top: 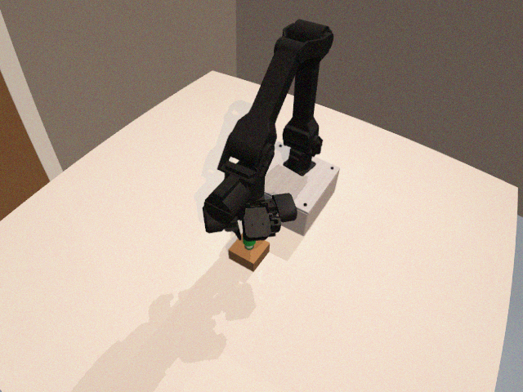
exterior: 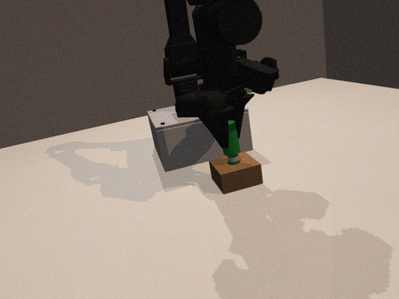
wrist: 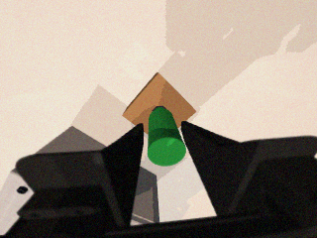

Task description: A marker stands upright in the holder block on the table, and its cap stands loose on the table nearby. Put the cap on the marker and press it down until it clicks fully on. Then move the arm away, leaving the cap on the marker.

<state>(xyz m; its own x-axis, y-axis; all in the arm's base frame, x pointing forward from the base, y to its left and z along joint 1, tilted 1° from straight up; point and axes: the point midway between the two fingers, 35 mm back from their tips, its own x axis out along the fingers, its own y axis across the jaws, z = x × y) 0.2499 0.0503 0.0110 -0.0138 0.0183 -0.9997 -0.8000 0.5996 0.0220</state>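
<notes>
Right now the green cap is 10 mm above my gripper tip. From my gripper tip the other things lie so: brown holder block (50 mm below).
</notes>
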